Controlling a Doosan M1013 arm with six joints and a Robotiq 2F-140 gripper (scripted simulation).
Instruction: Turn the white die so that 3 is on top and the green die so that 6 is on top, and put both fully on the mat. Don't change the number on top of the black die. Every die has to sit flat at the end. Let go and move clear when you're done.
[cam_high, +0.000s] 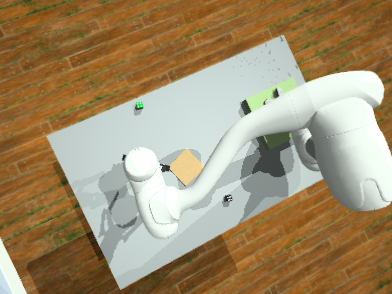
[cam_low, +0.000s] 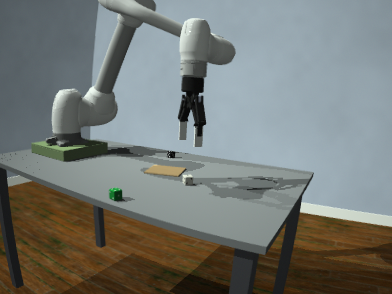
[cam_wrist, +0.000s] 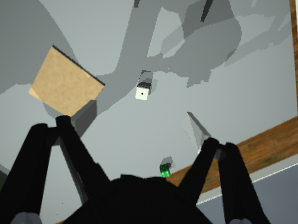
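My hand is 140 mm above the white die. The rest, counted from my hand: green die (290 mm to the right, 140 mm below, 50 mm behind); black die (330 mm behind, 320 mm to the left, 140 mm below); tan mat (170 mm behind, 150 mm below, 90 mm to the left).
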